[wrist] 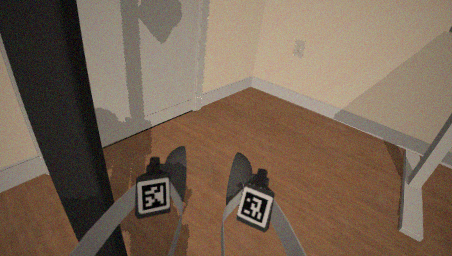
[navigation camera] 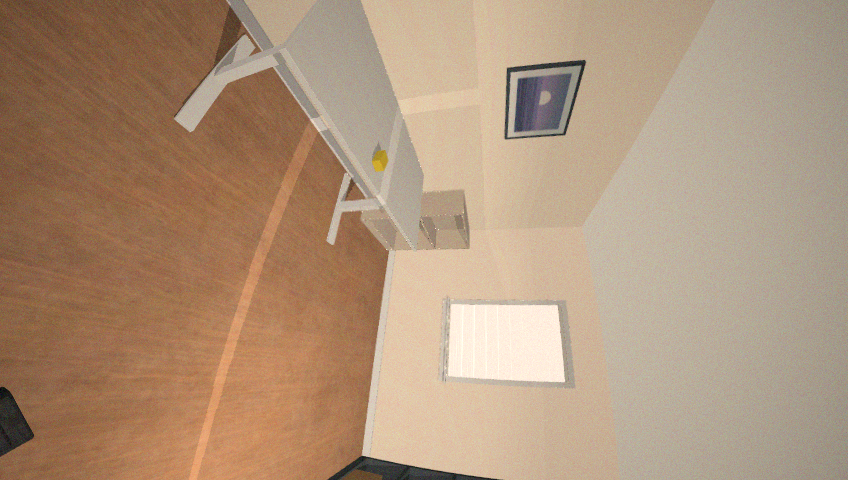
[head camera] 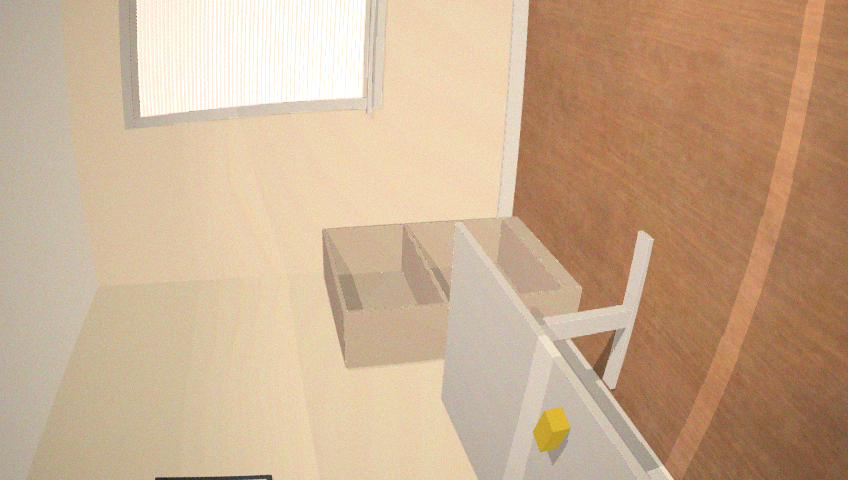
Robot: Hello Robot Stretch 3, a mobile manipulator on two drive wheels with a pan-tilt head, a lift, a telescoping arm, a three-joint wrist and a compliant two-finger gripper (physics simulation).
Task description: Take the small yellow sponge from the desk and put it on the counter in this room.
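Frame: origin at the robot's base, x ahead, y left, z up, level; millimetres.
Seen in the pictures: gripper, fingertip midpoint: [wrist: 209,167].
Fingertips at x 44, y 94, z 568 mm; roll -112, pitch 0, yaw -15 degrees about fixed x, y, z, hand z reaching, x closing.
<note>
A point is followed by its place in that frame.
The small yellow sponge [head camera: 551,429] {y -110, x 1239, z 765 mm} [navigation camera: 379,160] {y -103, x 1237, z 761 mm} rests on the white desk [head camera: 493,333] {y -457, x 1598, z 720 mm} [navigation camera: 339,77] {y 262, x 1082, z 720 mm}, near a bright strip of light that crosses the desk top. My gripper [wrist: 209,167] {y 94, x 44, z 568 mm} is open in the wrist view, with floor showing between its fingertips. It is away from the desk and the sponge. Part of a desk leg [wrist: 413,210] shows at the right of the wrist view. No counter can be made out for certain in these views.
A beige open shelf unit [head camera: 395,336] {y -711, x 2371, z 848 mm} [navigation camera: 445,202] {y -706, x 2378, z 884 mm} stands beyond the desk's far end. A window [head camera: 249,59] {y -2032, x 2090, z 1423 mm} [navigation camera: 505,342] {y -2130, x 1964, z 1446 mm} and a framed picture [navigation camera: 544,98] {y 109, x 1923, z 1672 mm} are on the walls. Dark objects [navigation camera: 13,422] show at the navigation view's lower edge. A door [wrist: 165,65] {y 1109, x 32, z 330 mm} stands near a room corner.
</note>
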